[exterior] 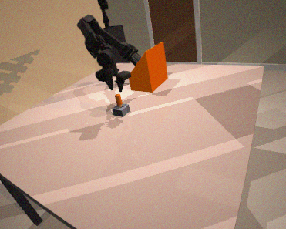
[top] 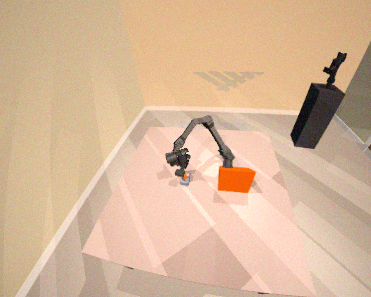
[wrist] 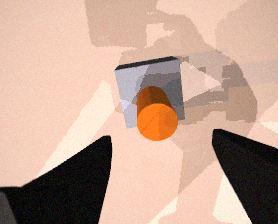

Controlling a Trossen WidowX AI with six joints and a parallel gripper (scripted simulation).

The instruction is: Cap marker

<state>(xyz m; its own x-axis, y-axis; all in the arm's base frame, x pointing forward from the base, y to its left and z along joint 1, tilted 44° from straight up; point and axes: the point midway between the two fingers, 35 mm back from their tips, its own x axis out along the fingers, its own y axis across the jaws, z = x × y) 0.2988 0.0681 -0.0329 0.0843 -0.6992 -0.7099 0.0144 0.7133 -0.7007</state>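
The orange cap lies 5 cm below my gripper tip. From my gripper tip the other things lie so: holder block 11 cm below.
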